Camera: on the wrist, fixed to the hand. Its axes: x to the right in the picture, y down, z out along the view.
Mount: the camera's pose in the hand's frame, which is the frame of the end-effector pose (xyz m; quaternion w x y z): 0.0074 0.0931 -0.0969 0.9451 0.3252 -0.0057 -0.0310
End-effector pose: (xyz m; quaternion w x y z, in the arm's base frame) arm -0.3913 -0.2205 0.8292 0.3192 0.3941 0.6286 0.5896
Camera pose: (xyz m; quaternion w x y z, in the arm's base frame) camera -0.4677 -0.2620 0.9319 0.1954 0.4602 0.7963 0.3407
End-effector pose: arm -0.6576 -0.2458 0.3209 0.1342 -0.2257 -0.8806 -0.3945
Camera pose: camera -0.6115 -0.2622 0.4463 0.1830 -0.1446 -0.9683 -0.0893
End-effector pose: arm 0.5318 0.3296 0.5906 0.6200 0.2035 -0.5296 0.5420
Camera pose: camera 0.4903 0.4437 0.5326 0.5336 0.4135 -0.3215 0.6641
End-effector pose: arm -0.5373 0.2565 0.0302 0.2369 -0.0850 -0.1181 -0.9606
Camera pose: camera -0.5099 0.1473 -0.0436 0.2211 -0.0051 -0.4280 -0.8763
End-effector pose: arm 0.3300 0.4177 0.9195 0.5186 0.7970 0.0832 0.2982
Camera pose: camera 0.2651 0.4545 1.0315 0.2407 0.9210 0.1974 0.2342
